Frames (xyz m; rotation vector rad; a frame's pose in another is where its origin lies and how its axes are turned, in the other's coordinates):
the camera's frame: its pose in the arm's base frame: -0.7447 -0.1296 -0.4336 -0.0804 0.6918 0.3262
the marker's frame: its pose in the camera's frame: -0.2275 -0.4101 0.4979 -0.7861 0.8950 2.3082
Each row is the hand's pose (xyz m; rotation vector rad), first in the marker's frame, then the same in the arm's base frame.
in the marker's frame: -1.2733 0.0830 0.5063 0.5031 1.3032 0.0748
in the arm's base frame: 0.7490 -0.1195 0.5878 1.5600 -1.3637 -1.5941
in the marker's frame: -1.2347 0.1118 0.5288 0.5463 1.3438 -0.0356
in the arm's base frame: 0.7081 -0.1259 0.6212 1.6846 -1.4156 -1.5661
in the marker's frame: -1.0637 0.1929 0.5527 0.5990 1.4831 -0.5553
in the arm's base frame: 0.5345 -0.1751 0.6829 2.2677 -1.4929 -1.4926
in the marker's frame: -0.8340 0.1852 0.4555 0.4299 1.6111 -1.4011
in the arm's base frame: 0.3146 -0.2510 0.5924 -2.2746 0.8262 0.9036
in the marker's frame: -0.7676 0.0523 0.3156 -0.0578 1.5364 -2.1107
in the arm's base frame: 0.2632 -0.2605 0.3951 -2.0239 0.0980 0.5633
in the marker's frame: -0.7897 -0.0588 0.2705 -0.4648 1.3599 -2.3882
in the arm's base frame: 0.2910 -0.2133 0.2862 -1.8068 -0.2944 0.4975
